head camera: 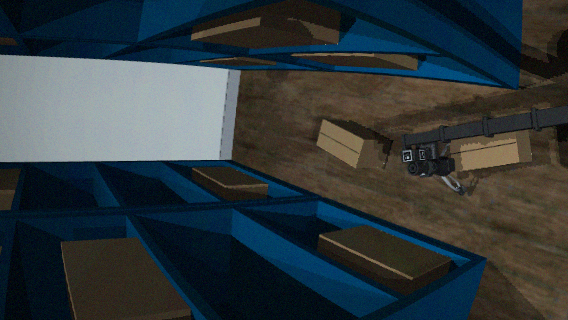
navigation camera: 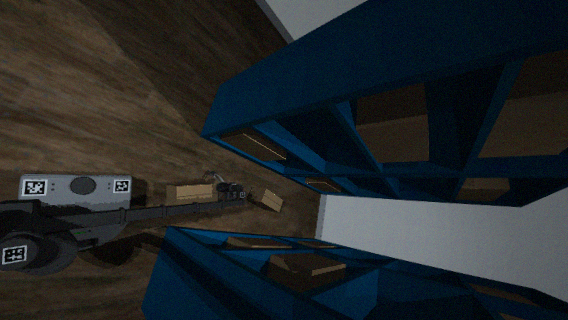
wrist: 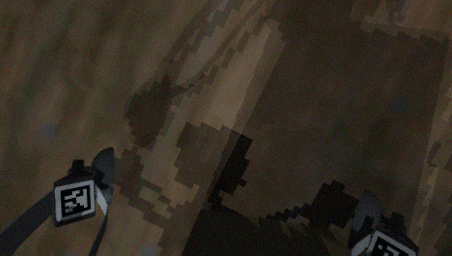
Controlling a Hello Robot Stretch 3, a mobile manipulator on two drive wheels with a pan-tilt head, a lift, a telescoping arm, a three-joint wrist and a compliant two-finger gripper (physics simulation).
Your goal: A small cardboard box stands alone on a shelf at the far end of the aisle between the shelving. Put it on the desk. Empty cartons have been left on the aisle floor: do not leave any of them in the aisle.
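Where they show: gripper, fingertip midpoint: [wrist: 231, 187]; robot's base, link origin: [navigation camera: 83, 184].
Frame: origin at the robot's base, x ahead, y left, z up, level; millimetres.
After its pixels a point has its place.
My gripper [head camera: 454, 170] @(z 26, x -22, y -648 mm) [navigation camera: 216, 184] @(z 26, x -22, y -648 mm) [wrist: 231, 187] @(z 26, x -22, y -648 mm) is open, its fingers wide apart in the wrist view, low in the aisle. Shadowed floor and a dark shape that I cannot make out show between and below them. One tan carton [head camera: 490, 152] @(z 180, x -47, y -464 mm) [navigation camera: 192, 192] @(z 181, x -46, y -453 mm) lies on the aisle floor at the gripper's end nearer my base; the arm partly covers it in the head view. I cannot tell if they touch. A second carton [head camera: 345, 142] @(z 181, x -154, y -1101 mm) [navigation camera: 271, 200] @(z 181, x -154, y -1119 mm) lies askew on the floor, farther down the aisle. I cannot pick out the small target box. The desk does not show.
Blue shelving [head camera: 440, 305] @(z 329, x 402, y -583 mm) [navigation camera: 280, 80] @(z 708, x 518, y -617 mm) with cardboard boxes stands along one side of the aisle, and more blue shelving [head camera: 480, 35] @(z 385, x -341, y -361 mm) [navigation camera: 170, 280] @(z 261, x -463, y -324 mm) along the other. A pale wall [head camera: 115, 110] @(z 851, x -500, y -2260 mm) [navigation camera: 425, 225] @(z 1220, x -438, y -2279 mm) closes the far end. My base [navigation camera: 102, 200] @(z 160, x -62, y -66 mm) stands at the near end.
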